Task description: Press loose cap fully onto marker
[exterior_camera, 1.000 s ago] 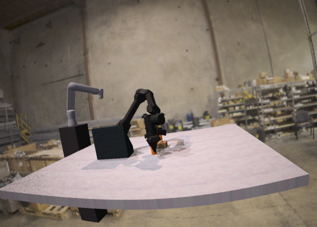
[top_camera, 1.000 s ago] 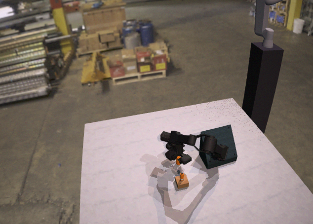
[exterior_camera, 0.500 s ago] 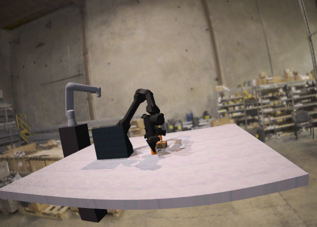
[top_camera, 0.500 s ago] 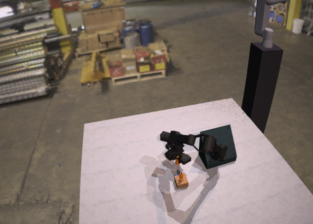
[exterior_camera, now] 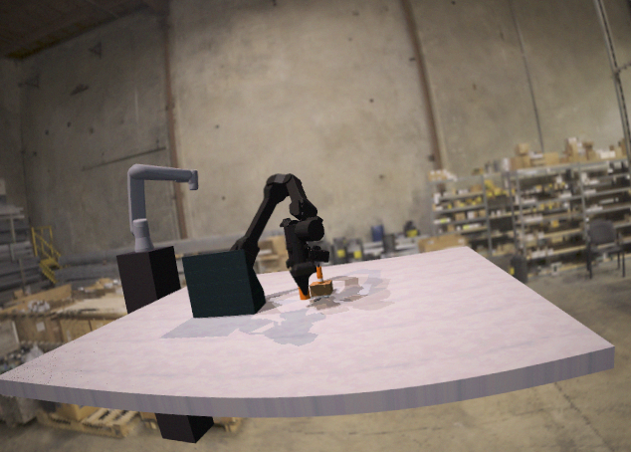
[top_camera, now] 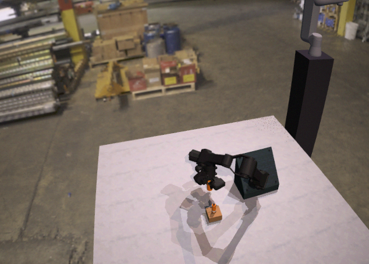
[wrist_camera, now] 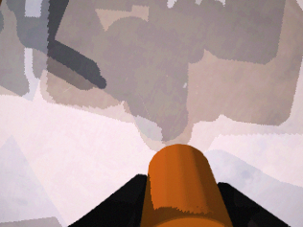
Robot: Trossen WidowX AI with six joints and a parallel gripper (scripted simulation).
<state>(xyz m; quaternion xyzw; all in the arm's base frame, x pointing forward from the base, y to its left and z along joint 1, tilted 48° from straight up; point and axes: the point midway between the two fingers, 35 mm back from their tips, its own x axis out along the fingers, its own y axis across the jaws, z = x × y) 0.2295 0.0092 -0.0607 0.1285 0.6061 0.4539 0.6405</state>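
My gripper tip is 160 mm to the right of the holder block, 20 mm above it and 10 mm short of it. Round my gripper tip: cap: 10 mm above.
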